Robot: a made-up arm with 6 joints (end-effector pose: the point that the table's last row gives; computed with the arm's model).
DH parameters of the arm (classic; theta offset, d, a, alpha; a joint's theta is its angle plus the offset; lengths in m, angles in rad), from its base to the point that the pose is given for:
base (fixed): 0.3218 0 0.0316 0
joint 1: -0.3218 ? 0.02 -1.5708
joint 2: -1.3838 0 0.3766 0
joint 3: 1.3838 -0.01 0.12 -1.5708
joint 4: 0 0.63 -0.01 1.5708
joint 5: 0 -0.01 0.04 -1.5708
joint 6: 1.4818 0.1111 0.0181 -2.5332
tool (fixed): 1.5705 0.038 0 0
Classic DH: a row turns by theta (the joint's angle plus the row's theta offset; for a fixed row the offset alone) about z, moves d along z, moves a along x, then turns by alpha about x.
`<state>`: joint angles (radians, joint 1 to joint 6).
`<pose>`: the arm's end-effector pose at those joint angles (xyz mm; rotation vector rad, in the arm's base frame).
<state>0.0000 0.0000 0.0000 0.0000 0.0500 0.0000</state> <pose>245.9 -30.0 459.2 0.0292 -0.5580 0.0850</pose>
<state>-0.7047 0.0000 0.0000 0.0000 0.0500 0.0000</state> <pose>168.6 -160.4 459.2 -0.1677 -0.5420 -0.6010</pose>
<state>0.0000 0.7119 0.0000 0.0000 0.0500 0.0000</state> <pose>-24.3 -30.0 414.0 0.0563 0.1534 0.0687</pose>
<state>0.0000 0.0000 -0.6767 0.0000 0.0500 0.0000</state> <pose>663.3 -30.0 694.7 -0.0007 -1.2342 0.0947</pose>
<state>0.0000 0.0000 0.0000 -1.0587 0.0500 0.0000</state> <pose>269.0 -9.5 459.2 0.3240 -0.4927 1.1147</pose>
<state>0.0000 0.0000 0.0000 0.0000 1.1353 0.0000</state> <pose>166.0 -30.0 488.2 0.0688 0.5266 0.0576</pose>
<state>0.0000 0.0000 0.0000 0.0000 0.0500 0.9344</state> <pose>238.0 -5.8 459.6 -0.2766 -0.5245 -0.8103</pose>
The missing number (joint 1, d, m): 0.8
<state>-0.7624 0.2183 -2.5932 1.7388 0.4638 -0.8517</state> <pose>472.7 -406.5 1722.9 0.2146 -2.9369 -0.3218</pose>
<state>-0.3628 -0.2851 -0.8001 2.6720 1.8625 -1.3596</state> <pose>669.0 -161.5 1040.2 2.0143 -2.3235 -0.5321</pose>
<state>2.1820 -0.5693 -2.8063 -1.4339 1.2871 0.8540</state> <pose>329.3 -253.8 1768.0 1.3837 -1.7417 -0.6935</pose>
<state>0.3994 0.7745 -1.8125 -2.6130 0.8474 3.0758</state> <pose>989.6 376.6 767.9 0.2224 -2.3787 -0.3268</pose>
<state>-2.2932 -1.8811 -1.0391 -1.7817 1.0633 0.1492</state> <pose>212.8 329.8 1456.3 2.7023 -1.3740 0.6820</pose>
